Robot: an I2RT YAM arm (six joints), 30 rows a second.
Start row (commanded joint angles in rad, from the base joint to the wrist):
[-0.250 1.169 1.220 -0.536 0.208 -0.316]
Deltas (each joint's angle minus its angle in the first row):
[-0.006 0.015 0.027 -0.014 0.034 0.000]
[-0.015 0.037 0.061 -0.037 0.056 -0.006]
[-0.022 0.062 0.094 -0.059 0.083 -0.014]
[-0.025 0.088 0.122 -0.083 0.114 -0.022]
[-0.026 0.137 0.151 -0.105 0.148 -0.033]
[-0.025 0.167 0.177 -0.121 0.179 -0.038]
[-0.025 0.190 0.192 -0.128 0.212 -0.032]
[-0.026 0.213 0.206 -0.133 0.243 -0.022]
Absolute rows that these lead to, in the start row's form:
[-0.256 1.184 1.247 -0.550 0.242 -0.316]
[-0.265 1.206 1.281 -0.573 0.264 -0.322]
[-0.272 1.231 1.314 -0.595 0.291 -0.330]
[-0.275 1.257 1.342 -0.619 0.322 -0.338]
[-0.276 1.306 1.371 -0.641 0.356 -0.349]
[-0.275 1.336 1.397 -0.657 0.387 -0.354]
[-0.275 1.359 1.412 -0.664 0.420 -0.348]
[-0.276 1.382 1.426 -0.669 0.451 -0.338]

